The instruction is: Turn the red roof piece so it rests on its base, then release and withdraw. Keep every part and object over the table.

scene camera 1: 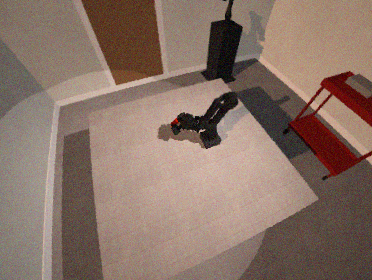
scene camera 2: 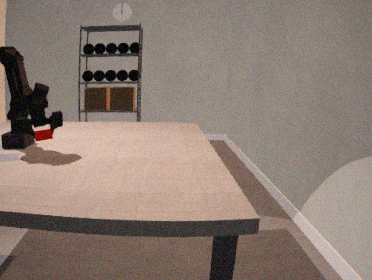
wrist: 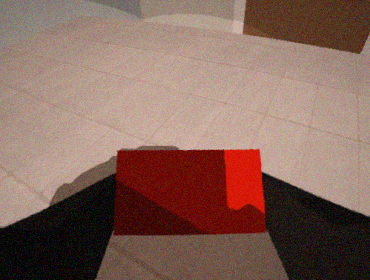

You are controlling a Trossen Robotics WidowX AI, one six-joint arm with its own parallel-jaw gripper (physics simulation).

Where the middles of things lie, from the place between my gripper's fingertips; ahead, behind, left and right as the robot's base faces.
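The red roof piece (wrist: 158, 192) is visible, right at my hand.
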